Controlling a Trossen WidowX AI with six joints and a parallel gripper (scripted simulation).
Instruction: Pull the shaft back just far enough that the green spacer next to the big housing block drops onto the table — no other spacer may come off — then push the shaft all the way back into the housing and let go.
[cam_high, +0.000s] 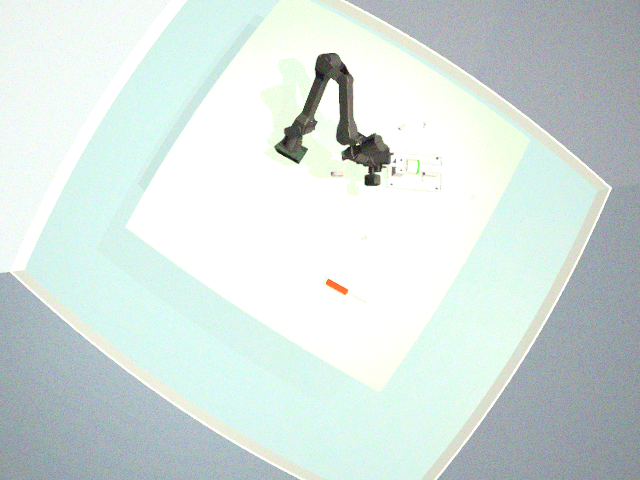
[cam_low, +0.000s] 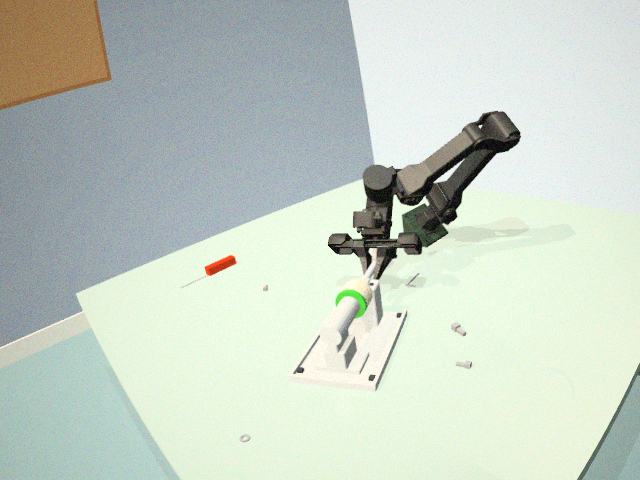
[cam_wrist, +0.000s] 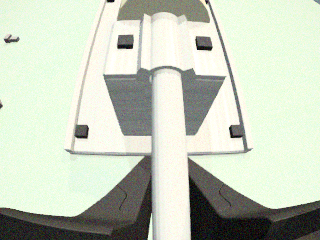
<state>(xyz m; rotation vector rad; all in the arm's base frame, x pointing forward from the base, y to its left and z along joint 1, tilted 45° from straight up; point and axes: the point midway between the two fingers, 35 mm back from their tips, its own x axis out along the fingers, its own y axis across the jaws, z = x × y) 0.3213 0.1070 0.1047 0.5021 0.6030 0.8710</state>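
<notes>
My gripper tip is now 4 cm short of the shaft, 3 cm to the right of it and 2 cm below it. Also, from my gripper tip: green spacer: 10 cm ahead, 6 cm to the left, 2 cm above; cream spacer: 7 cm ahead, 4 cm to the left, 2 cm above.
</notes>
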